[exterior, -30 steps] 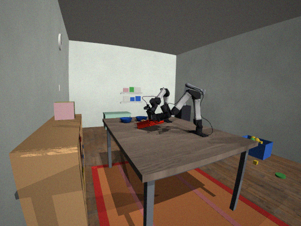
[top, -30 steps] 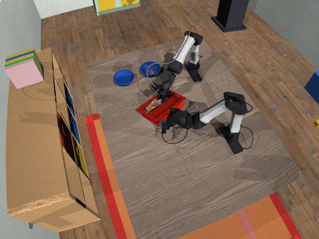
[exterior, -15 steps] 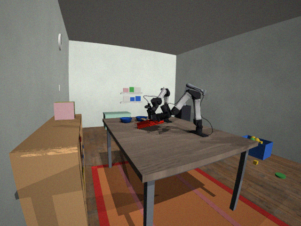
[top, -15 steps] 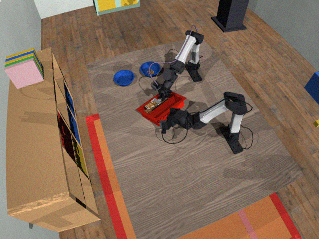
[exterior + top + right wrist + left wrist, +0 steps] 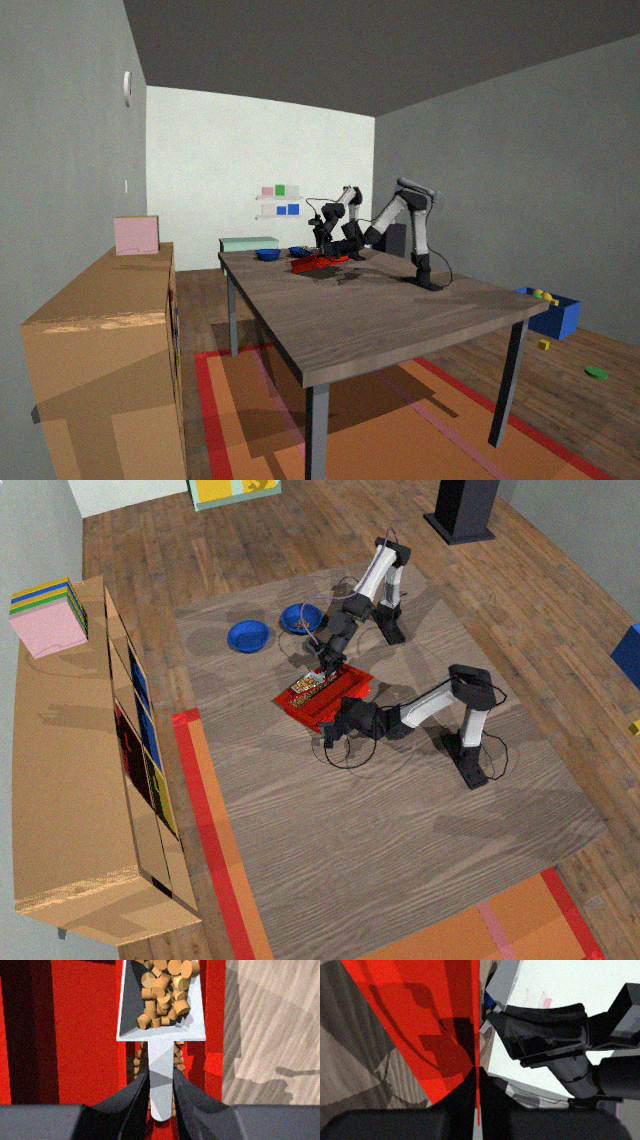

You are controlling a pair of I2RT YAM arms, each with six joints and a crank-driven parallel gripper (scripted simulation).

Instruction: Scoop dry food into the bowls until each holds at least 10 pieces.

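Right now my right hand is 50 mm to the right of the red box, 30 mm above it and 20 mm short of it. From my right hand the other things lie so: grey scoop 40 mm ahead, 20 mm to the left, 10 mm above.
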